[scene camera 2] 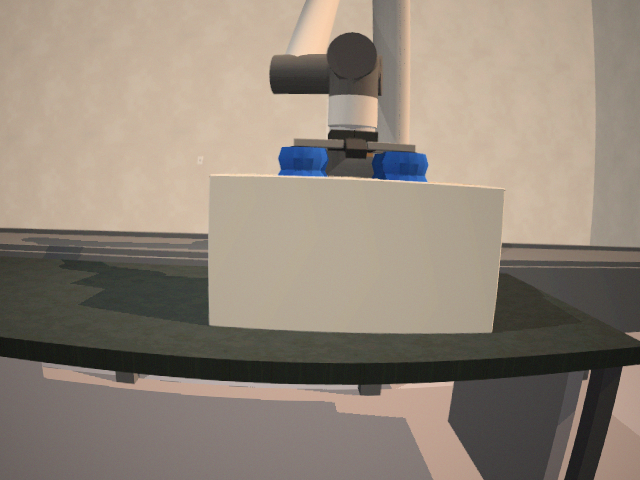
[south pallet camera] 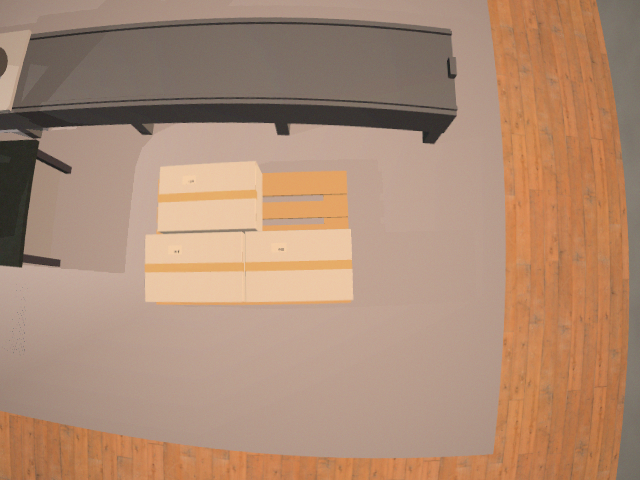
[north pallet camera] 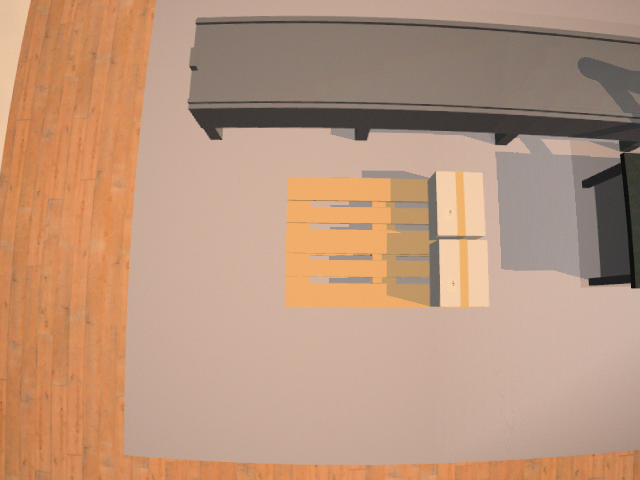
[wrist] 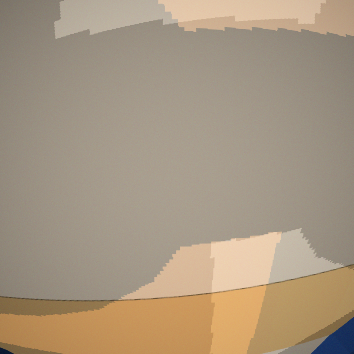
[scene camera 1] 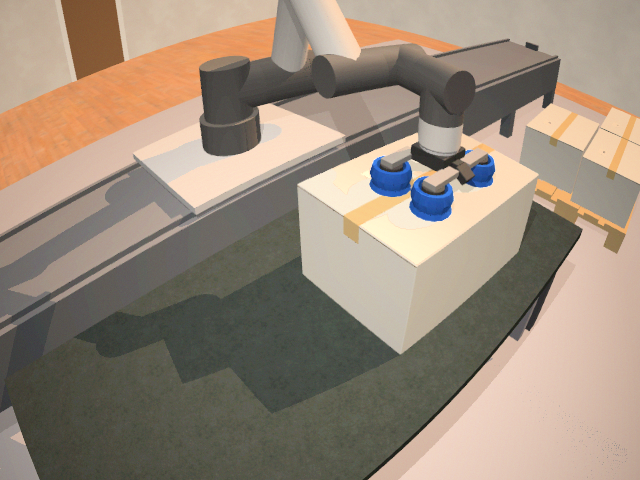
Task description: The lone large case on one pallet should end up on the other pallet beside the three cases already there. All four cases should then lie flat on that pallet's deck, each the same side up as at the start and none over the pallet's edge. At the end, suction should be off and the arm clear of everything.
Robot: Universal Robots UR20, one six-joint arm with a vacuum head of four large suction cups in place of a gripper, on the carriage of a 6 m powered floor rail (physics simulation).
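Places are measured from the arm's base along level axes (x right, y down, z ahead), in centimetres.
Pixels of known places: end effector, tool point: (wrist: pixel 179 249); arm's base, origin of the base link: (scene camera 1: pixel 231 141).
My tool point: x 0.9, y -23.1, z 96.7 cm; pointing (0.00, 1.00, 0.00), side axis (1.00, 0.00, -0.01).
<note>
For each thing: its middle in the pictures, then the offset to it from my tool point. "spot": a spot on its surface instead. Level surfaces: height alone.
- large white case, body centre: (wrist: pixel 144 137) (scene camera 2: pixel 352 244) (scene camera 1: pixel 427 222) dy +12.4, dx -1.3, dz -1.6 cm
- dark green table, its level: dy +27.1 cm
- case's lid, surface spot: (wrist: pixel 175 150) spot: dy -2.2, dx +0.1, dz +4.5 cm
The large white case (scene camera 1: pixel 465 258) (scene camera 2: pixel 351 258) with tan tape stands flat on the dark green table (scene camera 1: pixel 129 413) (scene camera 2: pixel 258 351), its tape side up. My suction head (scene camera 1: pixel 435 173) (scene camera 2: pixel 353 167) sits on its top with the blue cups touching the lid; the fourth cup is mostly hidden in scene camera 1. I read it as shut on the case. In the wrist view the case's lid (wrist: pixel 175 150) fills most of the picture. In the south pallet camera, three cases (south pallet camera: pixel 206 214) (south pallet camera: pixel 193 286) (south pallet camera: pixel 299 286) lie on the south pallet (south pallet camera: pixel 305 183), whose back right deck is bare.
Two smaller taped cases (north pallet camera: pixel 470 206) (north pallet camera: pixel 475 294) stand at the right end of the north pallet (north pallet camera: pixel 336 188); the rest of its deck is bare. The floor rail (north pallet camera: pixel 336 62) (south pallet camera: pixel 232 62) runs behind both pallets and the table. The arm's carriage plate (scene camera 1: pixel 222 191) is beside the table.
</note>
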